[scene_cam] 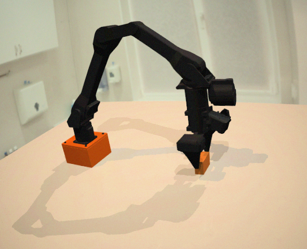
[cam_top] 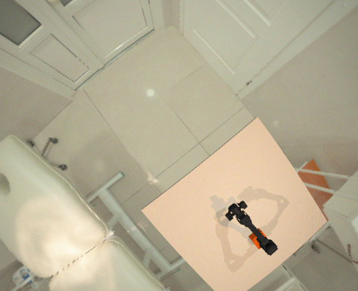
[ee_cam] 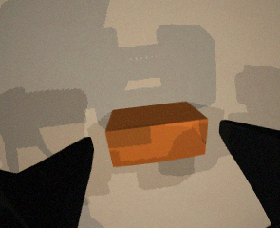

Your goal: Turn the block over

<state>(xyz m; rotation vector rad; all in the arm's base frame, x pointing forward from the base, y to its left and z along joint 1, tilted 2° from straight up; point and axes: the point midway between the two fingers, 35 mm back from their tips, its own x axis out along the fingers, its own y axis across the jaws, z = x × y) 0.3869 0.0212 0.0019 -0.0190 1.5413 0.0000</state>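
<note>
My gripper tip is 10 mm past the block and 10 mm above it.
</note>
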